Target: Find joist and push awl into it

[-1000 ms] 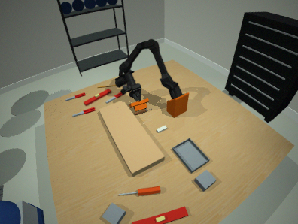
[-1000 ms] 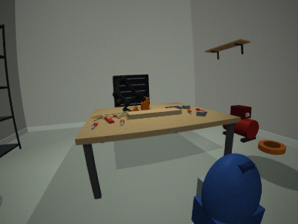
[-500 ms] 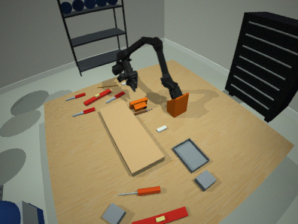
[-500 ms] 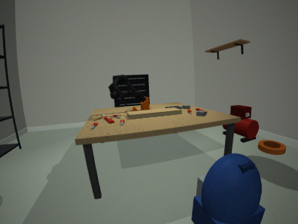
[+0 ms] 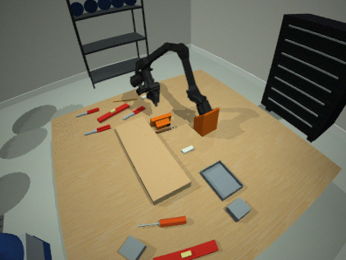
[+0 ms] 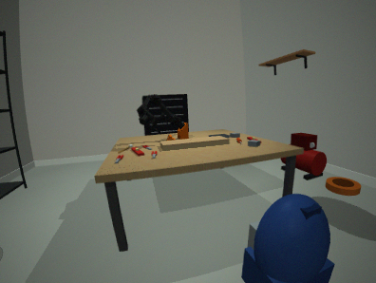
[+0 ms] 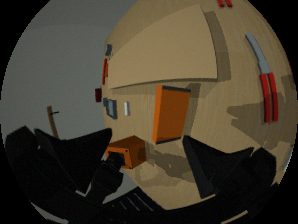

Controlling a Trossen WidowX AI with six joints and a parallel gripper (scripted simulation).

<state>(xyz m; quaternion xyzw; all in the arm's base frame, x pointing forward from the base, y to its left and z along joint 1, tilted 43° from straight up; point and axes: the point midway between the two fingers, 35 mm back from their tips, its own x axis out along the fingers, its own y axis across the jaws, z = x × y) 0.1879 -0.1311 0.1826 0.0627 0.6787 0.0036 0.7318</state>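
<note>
Now: the orange stud finder 1 cm behind my gripper tip, 6 cm to the left of it and 10 cm below it. From my gripper tip the other things lie so: indicator window 2 cm behind, 7 cm to the left, 11 cm below; grey tray 5 cm behind, 51 cm to the left, 11 cm below; awl 1 cm behind, 9 cm to the left, 12 cm below.
</note>
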